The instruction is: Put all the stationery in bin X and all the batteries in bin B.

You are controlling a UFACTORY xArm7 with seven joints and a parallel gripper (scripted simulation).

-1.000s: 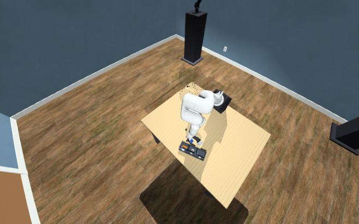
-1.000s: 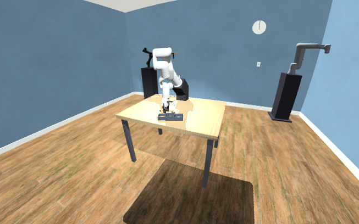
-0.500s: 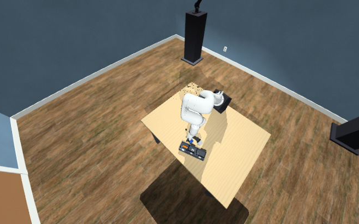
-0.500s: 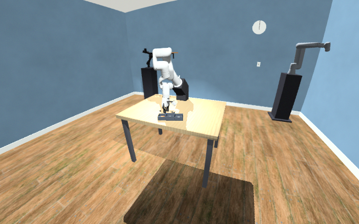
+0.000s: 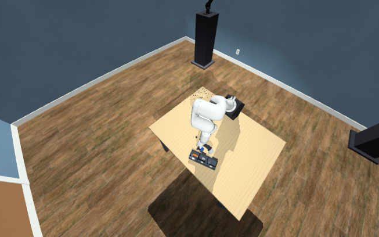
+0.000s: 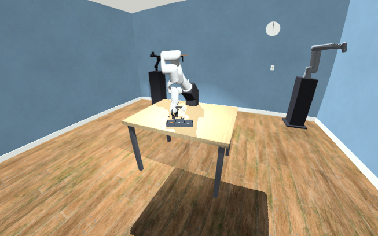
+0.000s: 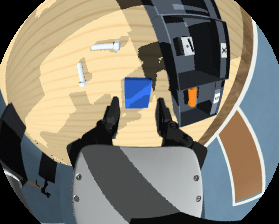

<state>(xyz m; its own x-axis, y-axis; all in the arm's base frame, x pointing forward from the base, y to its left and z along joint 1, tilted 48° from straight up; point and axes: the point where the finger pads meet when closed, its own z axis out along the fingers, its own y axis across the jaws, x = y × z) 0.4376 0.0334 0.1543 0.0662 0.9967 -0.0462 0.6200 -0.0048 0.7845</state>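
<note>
The blue block lies 4 cm below my hand. The rest, counted from my hand: dark double bin (7 cm ahead, 8 cm to the left, 2 cm below); pencil sharpener (6 cm ahead, 8 cm to the left, 3 cm below); orange battery (9 cm ahead, 1 cm to the left, 3 cm below).
</note>
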